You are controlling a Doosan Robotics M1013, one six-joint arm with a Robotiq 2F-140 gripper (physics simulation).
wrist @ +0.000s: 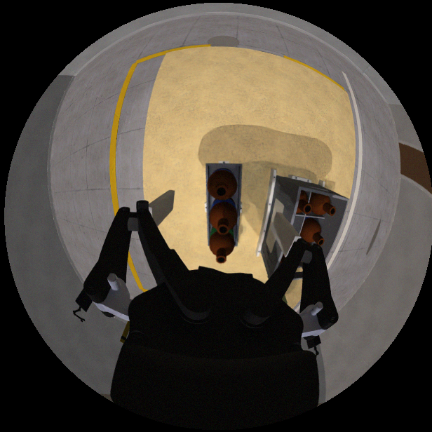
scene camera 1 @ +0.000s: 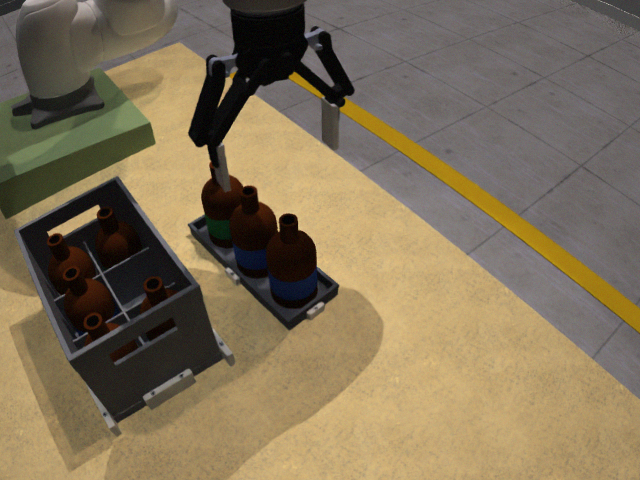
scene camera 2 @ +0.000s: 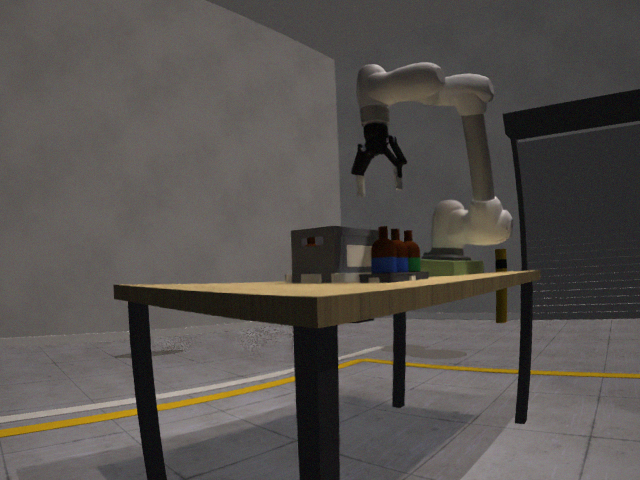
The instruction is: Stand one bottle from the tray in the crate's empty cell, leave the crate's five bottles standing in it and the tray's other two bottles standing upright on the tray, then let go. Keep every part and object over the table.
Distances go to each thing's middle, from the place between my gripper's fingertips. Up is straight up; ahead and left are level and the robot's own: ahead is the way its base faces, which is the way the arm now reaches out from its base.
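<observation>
The blue-label bottle [scene camera 1: 252, 224] is there, 10 mm to the right of my hand and 80 mm behind it, and it rests 180 mm below it.
</observation>
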